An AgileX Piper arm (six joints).
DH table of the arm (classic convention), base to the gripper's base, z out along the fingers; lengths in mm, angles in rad. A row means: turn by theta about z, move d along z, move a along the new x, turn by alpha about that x. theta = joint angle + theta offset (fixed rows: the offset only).
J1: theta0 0; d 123; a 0; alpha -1.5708
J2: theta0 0.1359; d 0; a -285.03; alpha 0
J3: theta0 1.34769; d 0; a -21.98; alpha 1.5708
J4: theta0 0; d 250.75; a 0; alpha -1.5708
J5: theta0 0; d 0; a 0; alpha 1.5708
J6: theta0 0; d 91; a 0; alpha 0
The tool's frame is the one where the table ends.
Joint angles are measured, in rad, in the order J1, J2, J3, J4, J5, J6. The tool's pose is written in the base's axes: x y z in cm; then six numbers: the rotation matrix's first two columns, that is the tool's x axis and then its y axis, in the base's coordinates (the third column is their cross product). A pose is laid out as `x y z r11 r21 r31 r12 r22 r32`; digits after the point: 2 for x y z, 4 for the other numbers.
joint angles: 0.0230, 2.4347, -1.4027, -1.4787, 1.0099, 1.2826
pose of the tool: 42.88 -6.69 4.33 -0.9243 -0.0837 -0.3725 0.2720 0.5404 -0.7963
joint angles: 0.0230, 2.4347, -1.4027, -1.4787, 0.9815, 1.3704
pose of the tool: 43.02 -6.55 4.17 -0.8953 -0.0406 -0.4436 0.3443 0.5687 -0.7470
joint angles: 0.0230, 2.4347, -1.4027, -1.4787, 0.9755, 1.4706
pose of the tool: 43.04 -6.51 4.13 -0.8562 0.0160 -0.5164 0.4304 0.5748 -0.6959
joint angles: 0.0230, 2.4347, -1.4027, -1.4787, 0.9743, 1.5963
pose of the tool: 43.05 -6.51 4.12 -0.7955 0.0879 -0.5996 0.5340 0.5693 -0.6251
